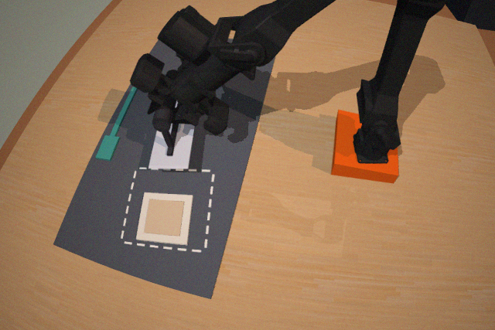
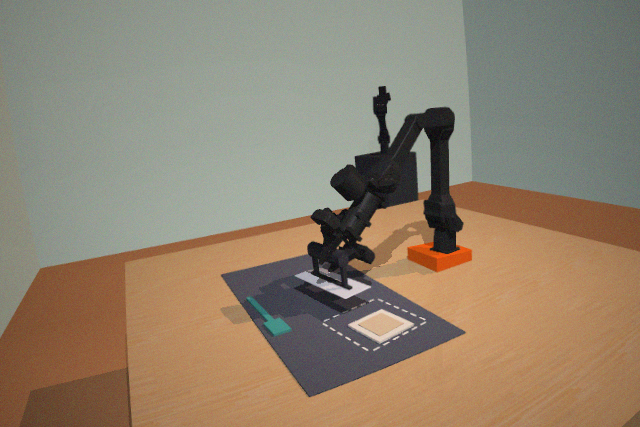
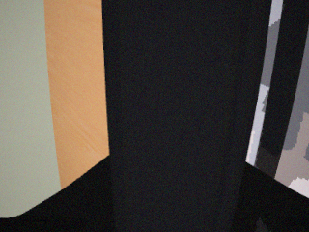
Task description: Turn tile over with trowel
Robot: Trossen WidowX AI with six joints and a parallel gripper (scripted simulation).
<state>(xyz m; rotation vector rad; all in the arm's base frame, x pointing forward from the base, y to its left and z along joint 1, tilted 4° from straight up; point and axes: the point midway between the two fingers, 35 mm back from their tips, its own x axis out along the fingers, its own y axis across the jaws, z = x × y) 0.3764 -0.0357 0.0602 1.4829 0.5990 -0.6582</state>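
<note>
The mat lies 110 mm below my gripper tip and 40 mm to the right of it. The rest, counted from my gripper tip: tile: 160 mm to the left, 90 mm below, 20 mm behind; teal trowel: 140 mm ahead, 90 mm below, 50 mm to the right.
</note>
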